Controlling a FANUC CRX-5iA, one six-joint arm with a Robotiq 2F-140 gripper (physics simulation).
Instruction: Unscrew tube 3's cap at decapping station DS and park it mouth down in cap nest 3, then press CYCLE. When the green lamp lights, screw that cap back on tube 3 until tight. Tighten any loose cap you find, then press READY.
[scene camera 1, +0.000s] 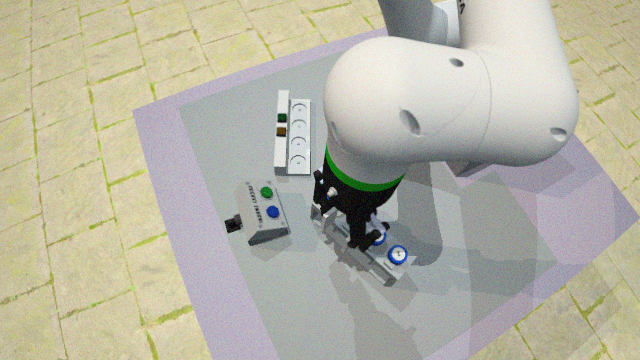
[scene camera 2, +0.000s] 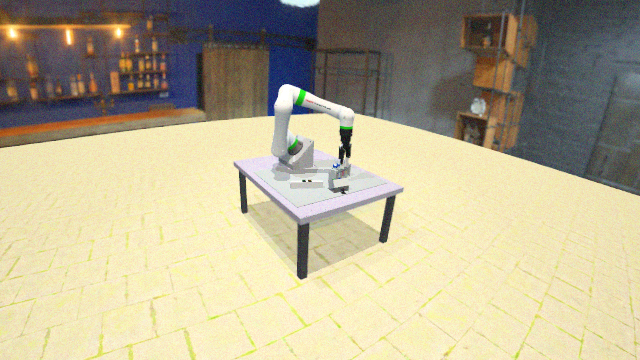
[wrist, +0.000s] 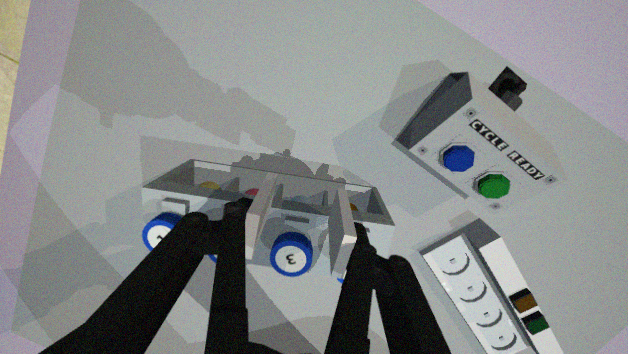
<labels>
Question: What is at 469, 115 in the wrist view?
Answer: A grey button box.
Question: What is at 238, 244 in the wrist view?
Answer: The gripper.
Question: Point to a cap 1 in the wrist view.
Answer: At 157, 228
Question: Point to a grey button box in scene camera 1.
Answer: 258, 226
</labels>
